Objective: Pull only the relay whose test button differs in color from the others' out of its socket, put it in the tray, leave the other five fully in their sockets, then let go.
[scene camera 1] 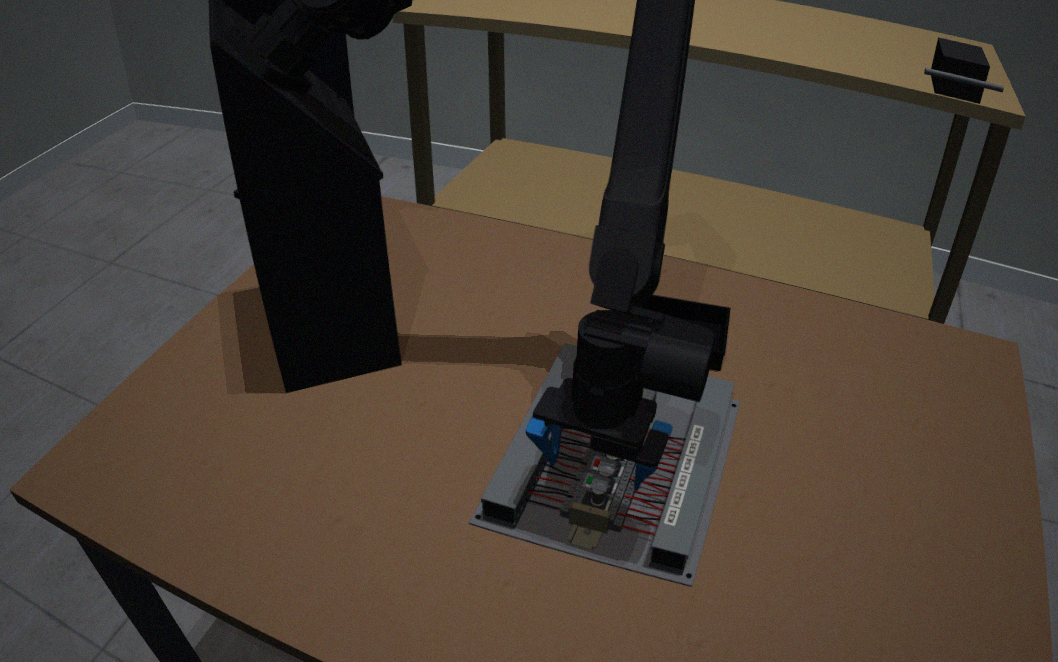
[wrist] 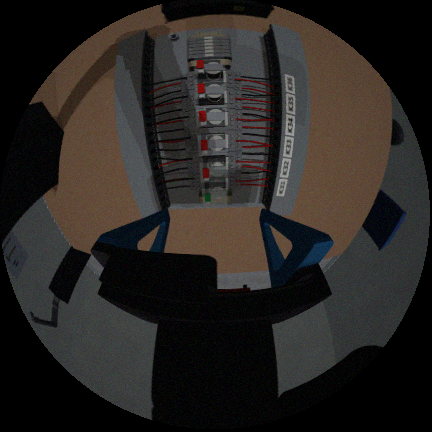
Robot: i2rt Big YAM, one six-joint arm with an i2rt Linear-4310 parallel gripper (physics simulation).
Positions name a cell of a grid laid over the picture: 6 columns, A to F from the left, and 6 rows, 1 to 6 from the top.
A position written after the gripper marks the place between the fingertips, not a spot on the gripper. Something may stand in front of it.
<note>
In view: the gripper (scene camera 1: D5), a relay (wrist: C2) and a grey panel (scene camera 1: D5).
The gripper also shows in the wrist view (wrist: C3). The grey panel shows as well in the wrist view (wrist: D1).
</note>
